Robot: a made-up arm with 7 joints.
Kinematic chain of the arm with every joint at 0, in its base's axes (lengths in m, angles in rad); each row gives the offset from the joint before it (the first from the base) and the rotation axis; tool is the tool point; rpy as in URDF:
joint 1: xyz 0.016 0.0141 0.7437 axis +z
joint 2: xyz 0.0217 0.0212 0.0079 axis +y
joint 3: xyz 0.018 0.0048 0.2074 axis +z
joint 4: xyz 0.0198 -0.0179 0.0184 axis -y
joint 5: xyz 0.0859 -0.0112 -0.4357 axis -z
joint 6: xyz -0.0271 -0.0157 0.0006 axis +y
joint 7: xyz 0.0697 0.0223 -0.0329 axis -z
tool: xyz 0.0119 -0.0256 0.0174 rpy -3.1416 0 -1.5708
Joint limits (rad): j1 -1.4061..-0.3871 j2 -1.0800..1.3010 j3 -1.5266..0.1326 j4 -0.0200..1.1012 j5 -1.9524..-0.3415 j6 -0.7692..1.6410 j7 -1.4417..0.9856
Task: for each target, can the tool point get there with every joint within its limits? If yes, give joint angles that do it. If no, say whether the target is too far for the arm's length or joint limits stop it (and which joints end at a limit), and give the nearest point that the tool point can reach.
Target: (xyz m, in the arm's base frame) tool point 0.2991 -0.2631 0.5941
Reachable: yes | joints -0.5611 0.2097 -0.3337 0.5968 -0.8502 0.0792 -0.7184
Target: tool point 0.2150 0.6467 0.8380
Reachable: no: joint limits stop it (at a limit: joint 1, joint 2, joint 3, joint 4, joint 6, joint 7) | nearest point -0.0570 0.2878 0.7041 | short by 0.470 m
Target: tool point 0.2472 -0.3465 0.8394
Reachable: yes | joints -0.9586 -0.3351 -0.1286 0.6617 -1.0901 -0.0093 0.1302
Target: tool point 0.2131 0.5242 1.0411
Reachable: no: joint limits stop it (at a limit: joint 1, joint 2, joint 3, joint 4) | nearest point 0.1732 0.0797 1.1845 | short by 0.469 m
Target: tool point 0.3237 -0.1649 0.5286
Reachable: yes | joints -0.4947 0.3809 -0.0820 0.5815 -0.9436 0.0486 0.3756
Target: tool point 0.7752 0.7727 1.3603
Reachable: no: too far | nearest point 0.3363 0.0197 1.1720 | short by 0.892 m
